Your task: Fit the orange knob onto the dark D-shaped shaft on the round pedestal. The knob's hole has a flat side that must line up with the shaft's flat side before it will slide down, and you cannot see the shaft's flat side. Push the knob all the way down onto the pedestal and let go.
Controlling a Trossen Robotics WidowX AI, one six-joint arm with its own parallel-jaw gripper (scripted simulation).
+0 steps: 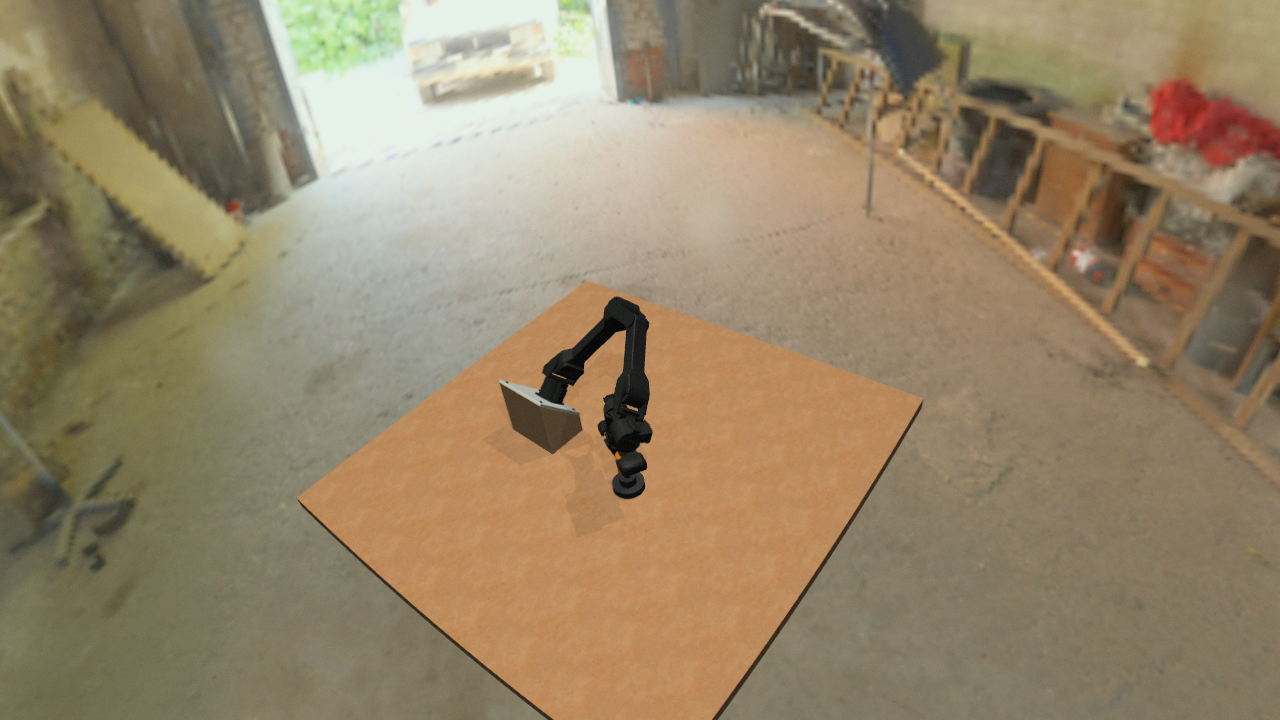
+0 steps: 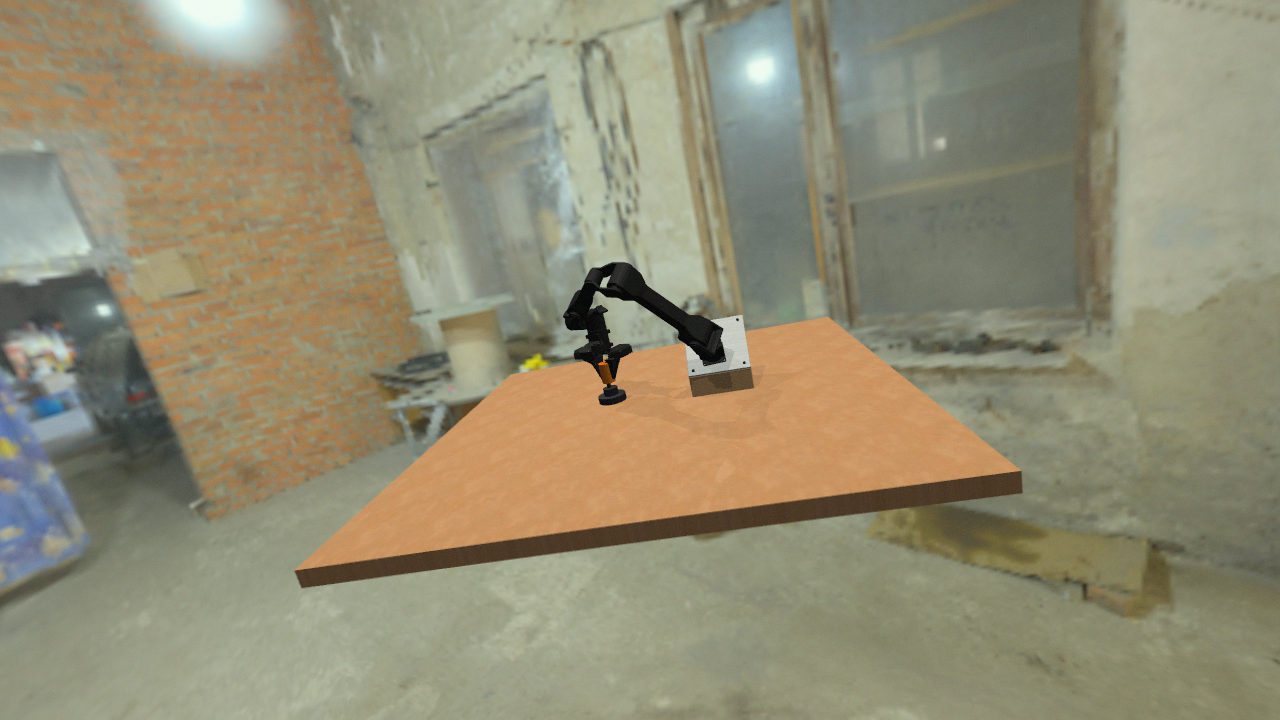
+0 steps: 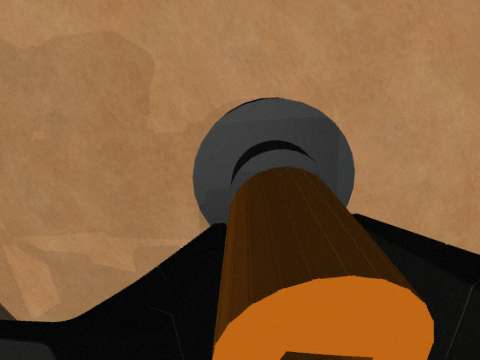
Note:
The gripper carries an orange knob. Also in view: a round grey pedestal.
The gripper is seen too in image 1 and in image 3.

